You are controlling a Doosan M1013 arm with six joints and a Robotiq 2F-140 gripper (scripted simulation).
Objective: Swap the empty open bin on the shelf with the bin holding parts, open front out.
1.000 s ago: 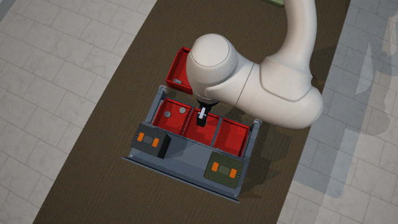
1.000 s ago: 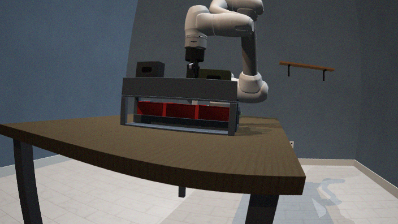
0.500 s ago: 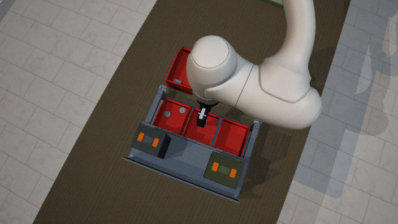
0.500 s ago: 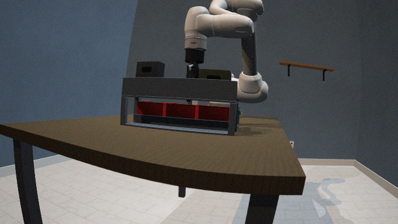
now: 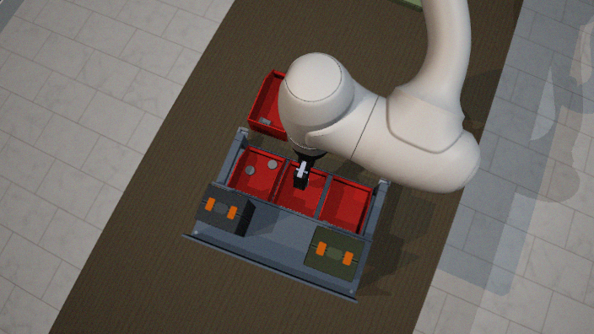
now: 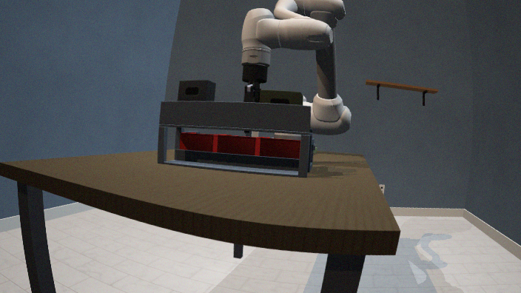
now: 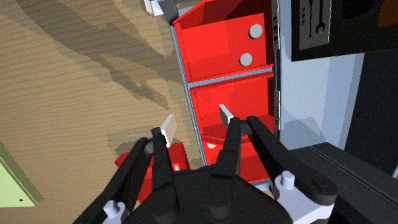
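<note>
The shelf board lies 12 cm ahead of my hand, 2 cm to the left of it and 8 cm below it. Round my hand: black case: 19 cm ahead, 9 cm to the right, 8 cm above; green case: 16 cm ahead, 14 cm to the left, 7 cm above.
</note>
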